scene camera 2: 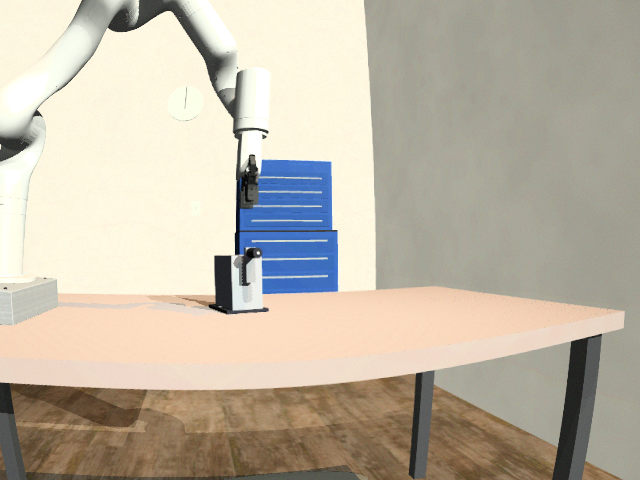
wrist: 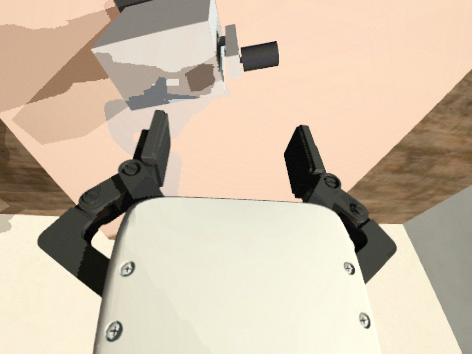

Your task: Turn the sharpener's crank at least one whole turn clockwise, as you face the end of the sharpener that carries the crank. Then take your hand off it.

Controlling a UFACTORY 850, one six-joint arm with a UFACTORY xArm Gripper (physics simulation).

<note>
The pictures show: my gripper and a black crank knob.
My gripper shows as well in the wrist view.
</note>
